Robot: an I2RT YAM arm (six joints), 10 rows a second.
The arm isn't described. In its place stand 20 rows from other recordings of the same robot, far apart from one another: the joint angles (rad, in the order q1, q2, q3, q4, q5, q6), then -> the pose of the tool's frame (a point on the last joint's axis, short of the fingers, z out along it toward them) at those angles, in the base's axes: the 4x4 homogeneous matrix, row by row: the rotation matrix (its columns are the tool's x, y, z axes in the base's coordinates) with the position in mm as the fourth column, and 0 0 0 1 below.
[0.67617, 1.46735, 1.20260, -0.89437, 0.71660, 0.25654] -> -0.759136 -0.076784 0.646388 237.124; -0.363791 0.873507 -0.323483 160.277; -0.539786 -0.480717 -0.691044 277.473; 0 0 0 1
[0.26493, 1.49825, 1.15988, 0.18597, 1.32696, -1.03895] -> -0.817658 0.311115 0.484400 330.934; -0.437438 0.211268 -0.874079 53.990; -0.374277 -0.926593 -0.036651 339.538; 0 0 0 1
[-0.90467, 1.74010, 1.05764, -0.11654, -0.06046, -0.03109] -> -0.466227 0.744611 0.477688 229.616; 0.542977 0.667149 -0.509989 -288.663; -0.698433 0.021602 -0.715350 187.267; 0 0 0 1
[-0.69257, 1.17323, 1.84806, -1.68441, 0.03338, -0.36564] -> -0.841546 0.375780 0.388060 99.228; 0.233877 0.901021 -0.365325 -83.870; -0.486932 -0.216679 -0.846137 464.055; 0 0 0 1
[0.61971, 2.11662, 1.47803, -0.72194, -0.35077, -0.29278] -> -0.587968 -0.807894 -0.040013 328.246; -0.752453 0.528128 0.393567 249.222; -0.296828 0.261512 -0.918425 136.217; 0 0 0 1
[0.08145, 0.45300, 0.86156, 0.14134, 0.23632, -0.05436] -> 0.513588 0.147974 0.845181 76.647; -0.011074 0.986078 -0.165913 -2.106; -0.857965 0.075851 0.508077 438.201; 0 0 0 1
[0.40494, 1.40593, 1.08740, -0.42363, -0.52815, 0.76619] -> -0.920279 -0.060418 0.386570 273.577; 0.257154 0.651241 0.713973 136.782; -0.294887 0.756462 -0.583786 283.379; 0 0 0 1
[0.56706, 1.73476, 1.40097, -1.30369, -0.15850, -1.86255] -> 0.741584 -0.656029 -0.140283 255.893; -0.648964 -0.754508 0.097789 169.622; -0.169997 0.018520 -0.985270 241.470; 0 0 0 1
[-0.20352, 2.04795, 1.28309, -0.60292, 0.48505, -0.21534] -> -0.994973 0.059644 0.080448 369.607; 0.012324 0.870123 -0.492681 -93.227; -0.099385 -0.489213 -0.866483 118.330; 0 0 0 1
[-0.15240, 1.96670, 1.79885, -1.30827, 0.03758, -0.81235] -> -0.789449 -0.607523 0.087670 379.098; -0.612647 0.788679 -0.051477 -59.579; -0.037870 -0.094349 -0.994819 266.223; 0 0 0 1
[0.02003, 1.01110, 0.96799, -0.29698, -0.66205, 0.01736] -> -0.343787 -0.589328 0.731097 222.941; 0.006808 0.776967 0.629504 26.355; -0.939023 0.221392 -0.263099 352.554; 0 0 0 1
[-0.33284, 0.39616, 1.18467, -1.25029, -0.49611, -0.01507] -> -0.419303 -0.121758 0.899644 6.356; 0.130931 0.972495 0.192641 15.733; -0.898355 0.198567 -0.391828 384.527; 0 0 0 1
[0.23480, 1.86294, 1.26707, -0.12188, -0.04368, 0.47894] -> -0.689528 0.060107 0.721760 403.268; 0.308445 0.926031 0.217552 98.065; -0.655296 0.372632 -0.657064 206.414; 0 0 0 1
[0.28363, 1.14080, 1.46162, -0.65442, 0.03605, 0.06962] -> -0.330782 -0.224499 0.916615 218.347; -0.024008 0.972979 0.229641 62.309; -0.943402 0.053955 -0.327234 451.786; 0 0 0 1
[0.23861, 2.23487, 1.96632, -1.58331, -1.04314, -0.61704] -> -0.827270 -0.447308 -0.339911 390.484; -0.501066 0.313829 0.806501 126.638; -0.254080 0.837512 -0.483753 225.923; 0 0 0 1
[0.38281, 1.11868, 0.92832, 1.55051, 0.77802, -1.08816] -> 0.536098 0.743195 0.400326 173.862; -0.464300 0.655654 -0.595436 43.074; -0.705000 0.133341 0.696560 460.695; 0 0 0 1
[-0.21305, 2.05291, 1.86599, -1.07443, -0.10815, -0.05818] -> -0.939746 0.123644 0.318730 418.744; 0.144154 0.988685 0.041484 -86.657; -0.309994 0.084931 -0.946937 256.640; 0 0 0 1
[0.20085, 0.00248, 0.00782, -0.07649, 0.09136, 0.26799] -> -0.096169 -0.087143 0.991543 108.289; 0.249520 0.962242 0.108769 18.733; -0.963583 0.257870 -0.070794 167.683; 0 0 0 1
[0.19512, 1.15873, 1.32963, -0.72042, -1.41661, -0.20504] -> -0.327257 -0.942826 -0.063103 202.393; -0.096551 -0.033067 0.994779 75.858; -0.939990 0.331641 -0.080209 414.692; 0 0 0 1
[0.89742, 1.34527, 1.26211, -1.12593, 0.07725, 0.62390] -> -0.918764 -0.277982 0.280354 157.336; -0.217685 0.949093 0.227676 192.816; -0.329371 0.148152 -0.932505 307.849; 0 0 0 1
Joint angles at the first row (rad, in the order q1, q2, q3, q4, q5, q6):
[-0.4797, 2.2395, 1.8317, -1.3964, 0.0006, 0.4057]
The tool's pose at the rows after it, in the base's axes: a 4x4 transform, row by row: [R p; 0 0 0 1], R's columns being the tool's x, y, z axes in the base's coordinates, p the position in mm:
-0.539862 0.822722 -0.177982 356.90; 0.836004 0.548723 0.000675 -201.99; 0.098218 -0.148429 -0.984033 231.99; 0 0 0 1
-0.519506 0.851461 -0.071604 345.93; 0.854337 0.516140 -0.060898 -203.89; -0.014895 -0.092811 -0.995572 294.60; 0 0 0 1
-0.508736 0.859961 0.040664 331.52; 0.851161 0.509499 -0.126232 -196.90; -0.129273 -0.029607 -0.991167 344.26; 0 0 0 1
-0.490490 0.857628 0.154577 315.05; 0.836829 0.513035 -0.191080 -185.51; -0.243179 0.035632 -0.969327 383.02; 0 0 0 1
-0.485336 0.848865 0.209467 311.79; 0.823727 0.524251 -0.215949 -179.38; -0.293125 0.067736 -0.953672 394.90; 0 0 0 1
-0.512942 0.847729 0.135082 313.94; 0.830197 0.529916 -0.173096 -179.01; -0.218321 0.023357 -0.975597 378.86; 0 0 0 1
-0.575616 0.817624 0.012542 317.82; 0.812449 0.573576 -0.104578 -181.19; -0.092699 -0.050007 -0.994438 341.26; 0 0 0 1
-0.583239 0.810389 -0.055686 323.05; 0.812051 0.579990 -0.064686 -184.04; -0.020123 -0.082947 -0.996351 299.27; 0 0 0 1
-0.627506 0.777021 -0.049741 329.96; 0.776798 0.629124 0.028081 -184.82; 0.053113 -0.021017 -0.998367 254.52; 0 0 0 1
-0.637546 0.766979 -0.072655 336.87; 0.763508 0.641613 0.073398 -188.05; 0.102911 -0.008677 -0.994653 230.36; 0 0 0 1
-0.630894 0.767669 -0.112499 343.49; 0.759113 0.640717 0.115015 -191.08; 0.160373 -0.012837 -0.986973 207.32; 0 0 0 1
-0.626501 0.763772 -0.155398 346.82; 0.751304 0.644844 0.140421 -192.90; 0.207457 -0.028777 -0.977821 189.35; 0 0 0 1
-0.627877 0.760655 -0.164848 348.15; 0.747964 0.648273 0.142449 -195.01; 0.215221 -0.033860 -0.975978 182.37; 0 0 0 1
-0.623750 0.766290 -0.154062 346.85; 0.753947 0.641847 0.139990 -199.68; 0.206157 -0.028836 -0.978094 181.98; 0 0 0 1
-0.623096 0.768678 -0.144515 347.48; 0.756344 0.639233 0.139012 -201.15; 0.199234 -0.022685 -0.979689 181.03; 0 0 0 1
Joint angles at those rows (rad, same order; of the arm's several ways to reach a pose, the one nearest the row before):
[-0.5076, 2.1998, 2.0116, -1.5398, 0.0860, 0.4892]
[-0.5247, 2.1391, 2.1719, -1.6352, 0.0887, 0.5018]
[-0.5278, 2.0720, 2.2750, -1.6745, 0.0887, 0.5018]
[-0.5236, 1.9888, 2.3123, -1.6619, 0.0883, 0.5022]
[-0.5136, 1.9560, 2.3115, -1.6325, 0.0853, 0.5015]
[-0.5098, 1.9697, 2.2677, -1.6642, 0.0853, 0.4961]
[-0.5099, 1.9812, 2.1269, -1.6543, 0.0853, 0.4442]
[-0.5098, 1.9892, 1.9648, -1.5635, 0.0837, 0.4397]
[-0.5106, 2.0109, 1.8168, -1.4338, -0.0002, 0.3801]
[-0.5118, 2.0621, 1.7946, -1.4029, -0.0284, 0.3614]
[-0.5118, 2.1242, 1.7946, -1.3964, -0.0452, 0.3611]
[-0.5117, 2.1723, 1.7947, -1.3991, -0.0464, 0.3561]
[-0.5144, 2.1902, 1.7946, -1.3906, -0.0429, 0.3496]
[-0.5262, 2.1906, 1.7946, -1.3800, -0.0437, 0.3458]
[-0.5289, 2.1925, 1.7947, -1.3693, -0.0471, 0.3458]

